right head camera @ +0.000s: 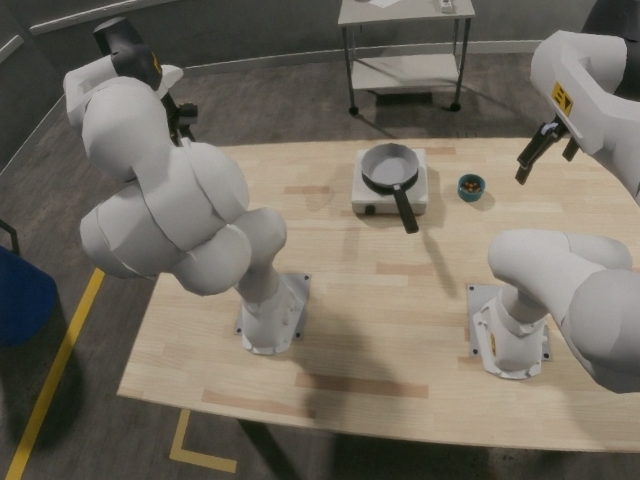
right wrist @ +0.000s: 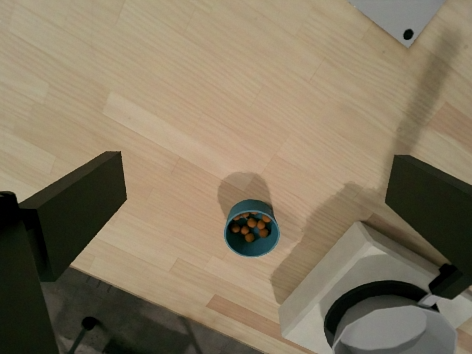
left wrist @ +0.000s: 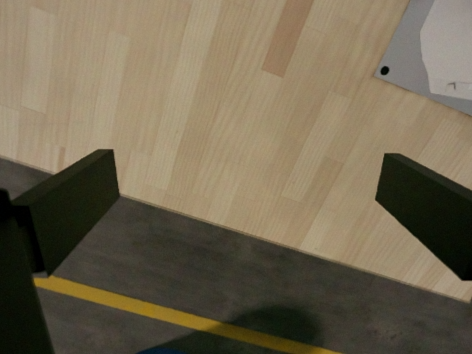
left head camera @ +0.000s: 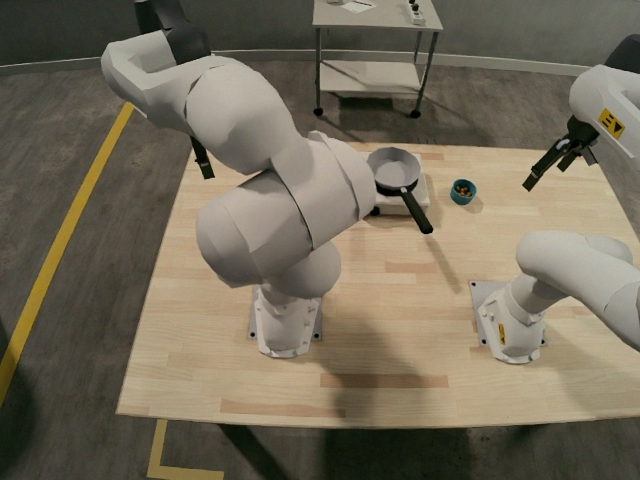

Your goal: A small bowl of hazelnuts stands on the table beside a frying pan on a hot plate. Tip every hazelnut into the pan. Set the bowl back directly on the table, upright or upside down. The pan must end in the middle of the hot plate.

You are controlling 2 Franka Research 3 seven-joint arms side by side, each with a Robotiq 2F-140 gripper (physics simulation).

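Note:
A teal bowl (left head camera: 456, 197) (right head camera: 469, 196) (right wrist: 251, 247) stands upright on the table, with several brown hazelnuts (left head camera: 463, 191) (right head camera: 470, 186) (right wrist: 251, 223) inside. Left of it in both head views, a grey frying pan (left head camera: 395, 172) (right head camera: 389, 167) (right wrist: 390, 330) rests on a white hot plate (left head camera: 421, 193) (right head camera: 361, 200) (right wrist: 320, 295), its black handle toward the front. My right gripper (right wrist: 256, 177) is open and empty above the table, with the bowl between its fingers in the right wrist view but well below them. My left gripper (left wrist: 249, 175) is open and empty over the table's left edge, far from the bowl.
The wooden table (left head camera: 232, 377) (right head camera: 217, 382) carries both arm bases. A wheeled cart (left head camera: 377, 19) (right head camera: 405, 14) stands behind the table. A blue bin (right head camera: 23, 294) stands on the floor at the left. The pan handle (left head camera: 416, 212) (right head camera: 405, 209) overhangs the hot plate's front edge.

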